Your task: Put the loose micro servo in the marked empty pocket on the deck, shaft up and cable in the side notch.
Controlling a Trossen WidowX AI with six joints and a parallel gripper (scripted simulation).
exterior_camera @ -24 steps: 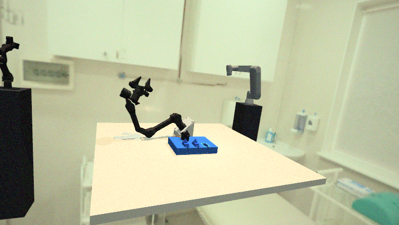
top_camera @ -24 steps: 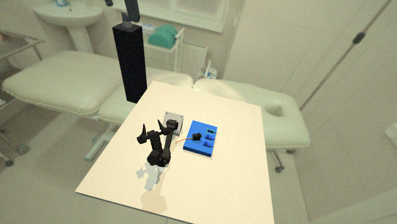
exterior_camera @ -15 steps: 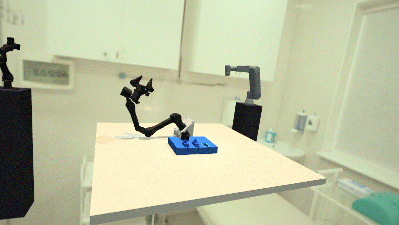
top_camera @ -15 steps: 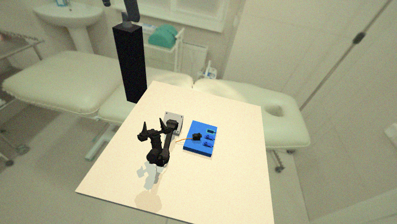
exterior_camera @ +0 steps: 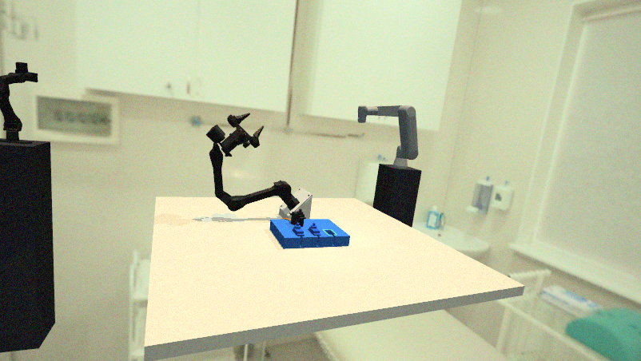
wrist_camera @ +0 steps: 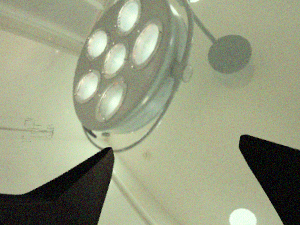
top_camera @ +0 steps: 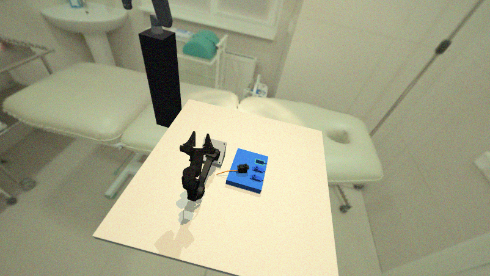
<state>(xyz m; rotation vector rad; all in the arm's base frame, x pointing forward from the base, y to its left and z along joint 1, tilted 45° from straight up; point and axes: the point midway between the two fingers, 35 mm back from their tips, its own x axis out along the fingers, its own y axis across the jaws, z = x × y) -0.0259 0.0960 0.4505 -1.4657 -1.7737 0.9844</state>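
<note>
Now: the deck 47 cm below my gripper tip, 23 cm to the left of it and 21 cm ahead of it.
</note>
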